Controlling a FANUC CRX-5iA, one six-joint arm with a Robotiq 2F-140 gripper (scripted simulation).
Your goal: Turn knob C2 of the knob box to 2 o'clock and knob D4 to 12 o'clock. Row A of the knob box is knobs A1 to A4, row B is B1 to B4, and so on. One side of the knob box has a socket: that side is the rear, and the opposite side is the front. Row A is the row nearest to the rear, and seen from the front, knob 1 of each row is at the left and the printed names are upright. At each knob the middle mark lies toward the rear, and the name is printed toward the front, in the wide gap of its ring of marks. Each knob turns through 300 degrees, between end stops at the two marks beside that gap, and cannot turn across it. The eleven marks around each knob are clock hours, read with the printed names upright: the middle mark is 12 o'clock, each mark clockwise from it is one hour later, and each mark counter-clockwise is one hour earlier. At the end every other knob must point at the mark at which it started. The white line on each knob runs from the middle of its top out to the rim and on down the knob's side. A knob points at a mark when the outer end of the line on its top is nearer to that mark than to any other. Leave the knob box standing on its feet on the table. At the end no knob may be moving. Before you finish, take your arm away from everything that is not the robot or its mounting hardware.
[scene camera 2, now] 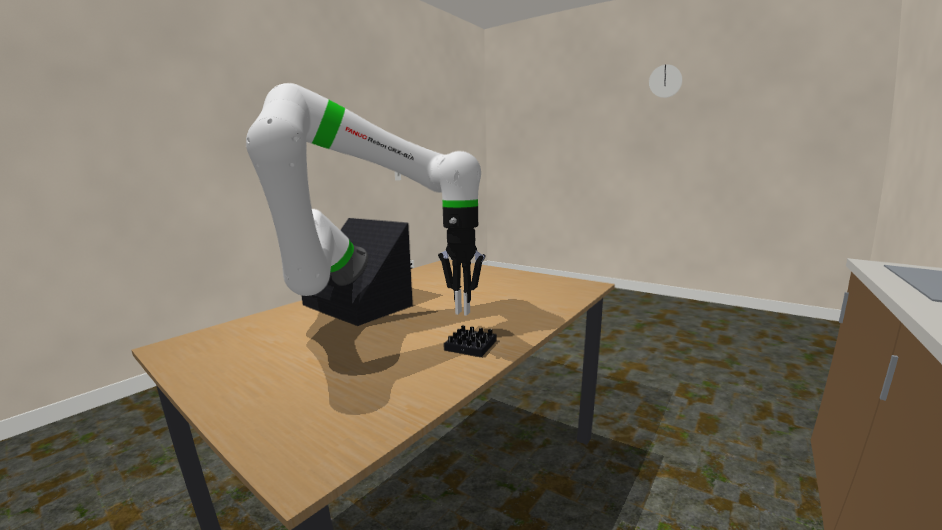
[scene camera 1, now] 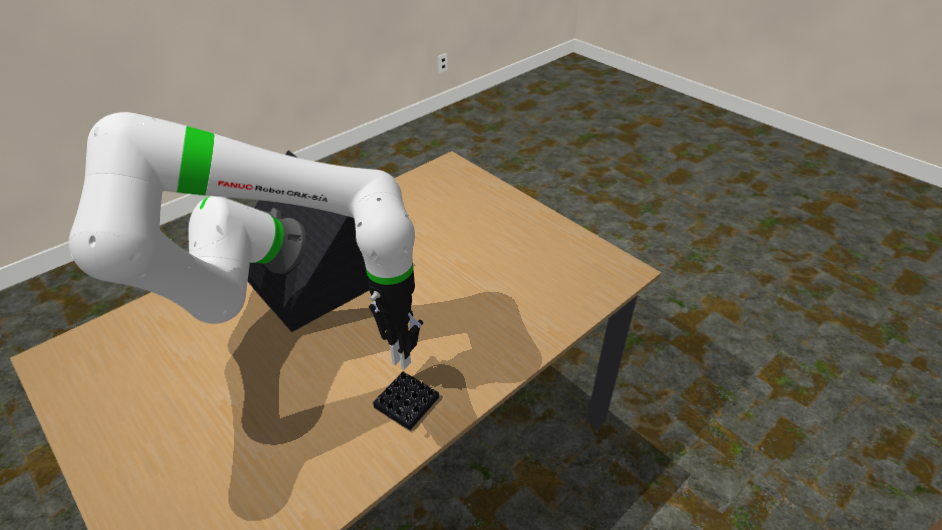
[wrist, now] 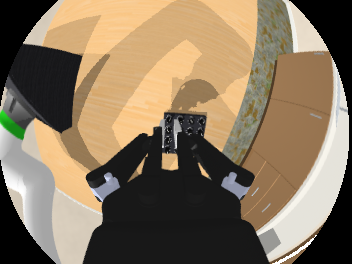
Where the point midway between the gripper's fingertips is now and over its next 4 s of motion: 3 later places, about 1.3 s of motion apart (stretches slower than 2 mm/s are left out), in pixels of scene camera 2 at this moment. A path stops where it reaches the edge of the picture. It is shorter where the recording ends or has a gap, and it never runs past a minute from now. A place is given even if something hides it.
My gripper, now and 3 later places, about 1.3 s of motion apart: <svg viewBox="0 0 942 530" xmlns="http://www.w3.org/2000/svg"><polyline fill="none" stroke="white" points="462,313 463,324 463,325 462,314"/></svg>
